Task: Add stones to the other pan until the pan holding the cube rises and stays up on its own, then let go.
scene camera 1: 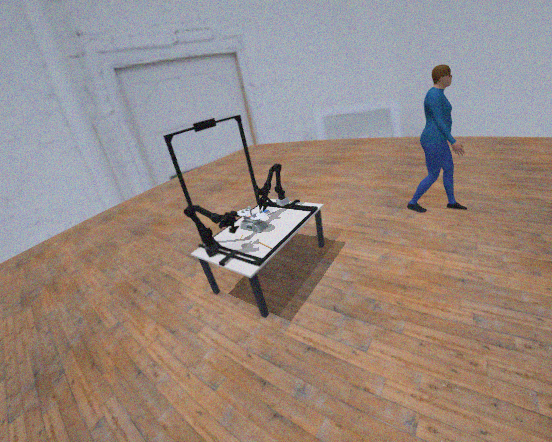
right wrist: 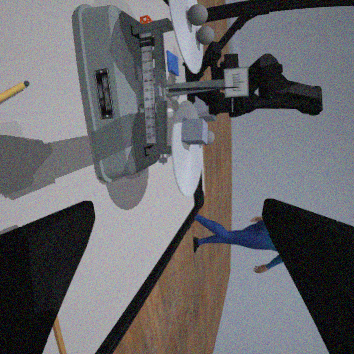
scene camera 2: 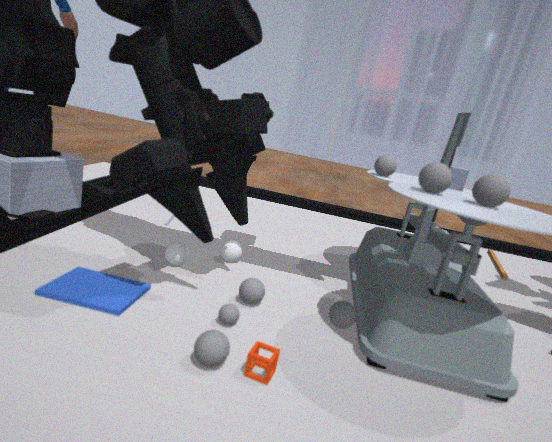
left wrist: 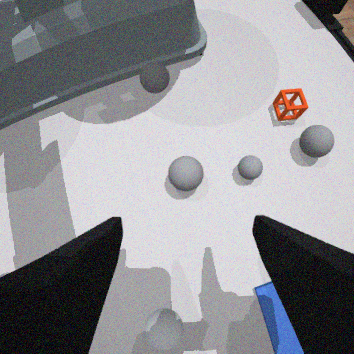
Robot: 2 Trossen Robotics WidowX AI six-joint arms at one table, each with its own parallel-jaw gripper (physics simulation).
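Places are measured from the left arm's base along level axes (x left, y back, z up), in metres.
Pixels of known places: left gripper, fingertip midpoint: (scene camera 1: 261, 210) (right wrist: 182, 75) (scene camera 2: 227, 232) (left wrist: 188, 224); right gripper, fingertip midpoint: (scene camera 1: 239, 221) (right wrist: 179, 208); left arm's base at its link origin: (scene camera 1: 281, 198) (scene camera 2: 19, 150); right arm's base at its link origin: (scene camera 1: 210, 244).
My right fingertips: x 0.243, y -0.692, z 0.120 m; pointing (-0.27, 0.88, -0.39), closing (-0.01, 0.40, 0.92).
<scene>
For each thing: its top centre in the pictures, then the offset to it from my right fingertips. "spot": a spot on its surface instead.
- grey balance scale at its top centre: (scene camera 2: 471, 114) (right wrist: 248, 80) (scene camera 1: 248, 206) dz +0.025, dx -0.135, dy +0.196 m
- grey cube at its top centre: (scene camera 2: 456, 167) (right wrist: 204, 131) dz -0.034, dx -0.066, dy +0.190 m
- white ball at its top centre: (scene camera 2: 233, 241) dz -0.180, dx -0.159, dy +0.425 m
- orange cube frame at its top centre: (scene camera 2: 264, 351) (left wrist: 294, 98) (right wrist: 149, 20) dz -0.188, dx -0.347, dy +0.299 m
- blue slab at its top centre: (left wrist: 305, 322) (scene camera 2: 97, 287) (right wrist: 173, 63) dz -0.203, dx -0.328, dy +0.482 m
- pale ball at its top centre: (left wrist: 160, 338) (scene camera 2: 178, 242) dz -0.180, dx -0.220, dy +0.468 m
- grey stone at its top centre: (left wrist: 151, 66) (scene camera 2: 345, 302) dz -0.180, dx -0.226, dy +0.259 m
- yellow stick at a spot on its surface: (right wrist: 12, 92) spot: dz -0.201, dx -0.098, dy +0.027 m
A grey balance scale (scene camera 2: 440, 320) (left wrist: 100, 47) (right wrist: 90, 100) has two white pans. The grey cube (right wrist: 194, 131) sits on one pan (right wrist: 187, 172), with a stone (scene camera 2: 385, 165) near it. Two stones (scene camera 2: 435, 177) (scene camera 2: 491, 190) lie on the other pan (scene camera 2: 525, 212) (right wrist: 184, 45). The pans look nearly level in the right wrist view. Several grey stones (scene camera 2: 251, 291) (scene camera 2: 211, 348) (left wrist: 186, 173) (left wrist: 250, 167) lie on the table. My left gripper (scene camera 2: 226, 232) (left wrist: 188, 224) is open and empty, low above a white ball (scene camera 2: 231, 251). My right gripper (right wrist: 179, 208) is open and empty, apart from the scale.
An orange cube frame (scene camera 2: 262, 363) (left wrist: 290, 104) stands near the stones. A blue slab (scene camera 2: 92, 290) (left wrist: 277, 320) lies near the left gripper, as does another pale ball (scene camera 2: 175, 254). A grey stone (scene camera 2: 342, 314) (left wrist: 154, 77) lies against the scale's side. A yellow stick (right wrist: 12, 92) lies beyond the scale.
</scene>
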